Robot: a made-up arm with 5 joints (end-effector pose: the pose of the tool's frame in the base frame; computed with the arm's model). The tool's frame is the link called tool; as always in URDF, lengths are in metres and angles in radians. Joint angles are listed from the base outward.
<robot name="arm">
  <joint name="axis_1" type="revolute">
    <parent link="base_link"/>
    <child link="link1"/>
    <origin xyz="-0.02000 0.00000 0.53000"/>
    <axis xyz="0 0 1"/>
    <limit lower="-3.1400" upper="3.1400" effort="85" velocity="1.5"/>
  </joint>
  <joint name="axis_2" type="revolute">
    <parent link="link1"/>
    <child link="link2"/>
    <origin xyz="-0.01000 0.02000 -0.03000"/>
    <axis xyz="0 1 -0.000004"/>
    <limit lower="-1.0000" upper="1.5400" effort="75" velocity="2"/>
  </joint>
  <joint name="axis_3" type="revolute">
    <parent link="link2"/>
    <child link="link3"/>
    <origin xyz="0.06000 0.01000 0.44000"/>
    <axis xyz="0 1 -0.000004"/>
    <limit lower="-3.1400" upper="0.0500" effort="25" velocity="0.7"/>
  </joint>
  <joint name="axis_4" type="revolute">
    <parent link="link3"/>
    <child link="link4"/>
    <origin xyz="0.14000 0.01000 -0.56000"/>
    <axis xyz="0 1 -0.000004"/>
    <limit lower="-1.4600" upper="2.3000" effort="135" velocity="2.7"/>
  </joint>
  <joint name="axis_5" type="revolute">
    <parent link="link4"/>
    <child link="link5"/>
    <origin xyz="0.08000 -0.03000 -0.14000"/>
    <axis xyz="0 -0.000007 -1"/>
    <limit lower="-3.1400" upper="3.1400" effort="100" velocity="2.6"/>
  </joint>
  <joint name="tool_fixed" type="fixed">
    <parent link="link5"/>
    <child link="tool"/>
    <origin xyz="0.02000 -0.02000 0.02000" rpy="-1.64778 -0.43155 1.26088"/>
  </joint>
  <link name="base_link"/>
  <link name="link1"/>
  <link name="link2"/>
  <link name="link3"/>
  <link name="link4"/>
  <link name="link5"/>
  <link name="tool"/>
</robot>
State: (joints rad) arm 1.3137 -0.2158 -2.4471 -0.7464 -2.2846
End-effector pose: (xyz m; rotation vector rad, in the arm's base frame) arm -0.0628 -0.0123 1.5982 1.3811 0.8663 0.5828
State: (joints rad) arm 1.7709 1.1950 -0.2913 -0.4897 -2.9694
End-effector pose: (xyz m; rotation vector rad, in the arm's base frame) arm -0.0680 0.0699 0.0137 -2.0371 -0.2899 -0.6477
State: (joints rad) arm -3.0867 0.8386 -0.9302 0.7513 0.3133
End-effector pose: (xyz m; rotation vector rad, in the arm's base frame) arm -0.5678 -0.0149 0.0529 -0.5946 1.2416 -1.9711
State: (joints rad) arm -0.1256 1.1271 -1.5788 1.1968 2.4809
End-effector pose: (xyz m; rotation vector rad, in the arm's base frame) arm 0.7162 -0.0793 0.0686 -2.0716 1.2906 -0.6612
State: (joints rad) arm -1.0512 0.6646 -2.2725 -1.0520 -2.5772
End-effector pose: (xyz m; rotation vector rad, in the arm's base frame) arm 0.4363 -0.7219 1.1106 1.4167 -0.5967 -2.0810
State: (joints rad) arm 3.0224 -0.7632 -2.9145 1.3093 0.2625
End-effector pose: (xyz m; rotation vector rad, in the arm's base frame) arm 0.6378 -0.0642 1.4210 1.8962 -1.0530 -0.5333
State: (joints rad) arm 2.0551 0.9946 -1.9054 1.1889 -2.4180
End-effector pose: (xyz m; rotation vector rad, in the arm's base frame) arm -0.5018 0.8337 0.3198 -1.8684 -0.0610 -0.9214
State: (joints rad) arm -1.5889 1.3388 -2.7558 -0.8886 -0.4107
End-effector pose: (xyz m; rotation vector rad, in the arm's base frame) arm -0.0389 -1.0244 0.7547 2.3101 0.4566 -0.3048
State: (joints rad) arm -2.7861 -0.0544 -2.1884 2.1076 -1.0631
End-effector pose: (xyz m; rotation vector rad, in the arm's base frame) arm -0.4821 -0.1905 1.2963 -1.7762 0.1256 -0.6016
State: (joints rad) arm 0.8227 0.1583 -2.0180 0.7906 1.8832
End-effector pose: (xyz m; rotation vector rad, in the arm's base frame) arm 0.4903 0.5456 1.2091 -0.6894 -0.8400 -0.8691
